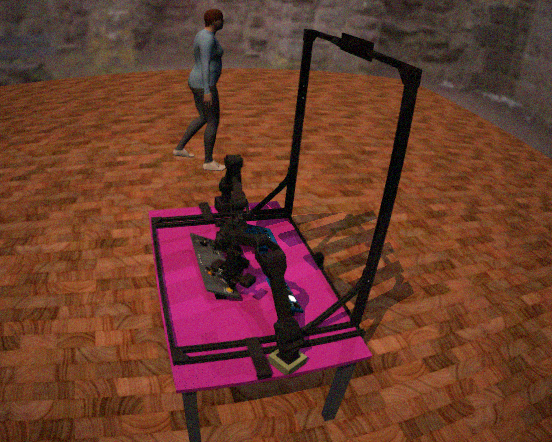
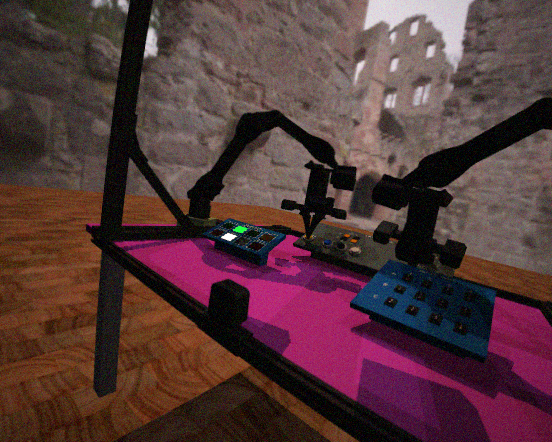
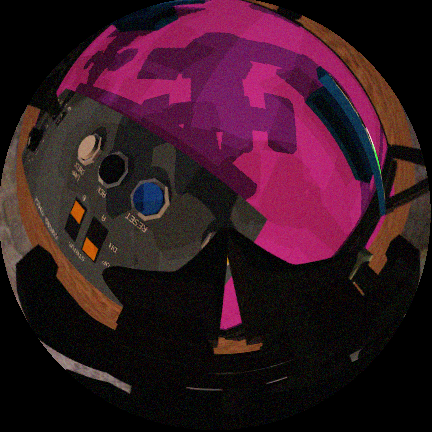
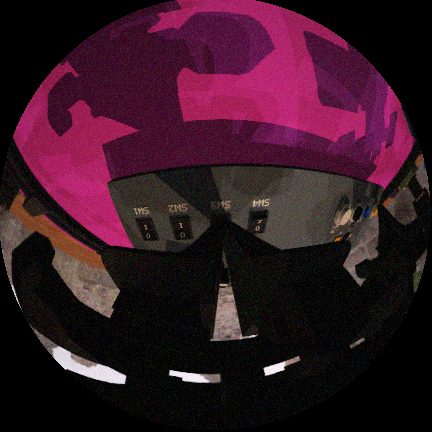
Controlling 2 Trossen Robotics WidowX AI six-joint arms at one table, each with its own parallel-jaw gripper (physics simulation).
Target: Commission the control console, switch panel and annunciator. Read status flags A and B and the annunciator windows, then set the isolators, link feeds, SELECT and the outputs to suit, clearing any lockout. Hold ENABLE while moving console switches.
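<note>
The grey control console has white SW1 to SW4 labels. My right gripper is shut and empty at SW3, covering its switch; SW1, SW2 and SW4 show beside it. My left gripper is shut and empty at the console's end, its tips over a mostly hidden yellow part. Flag A is orange in its lower half, flag B in its upper half. The annunciator has one green and one white window lit. The blue switch panel holds several black switches.
Blue RESET, black ACK and a pale lamp button lie beside my left gripper. A black frame rises at the table's edge. A black block stands on the near rail. A person is beyond the table.
</note>
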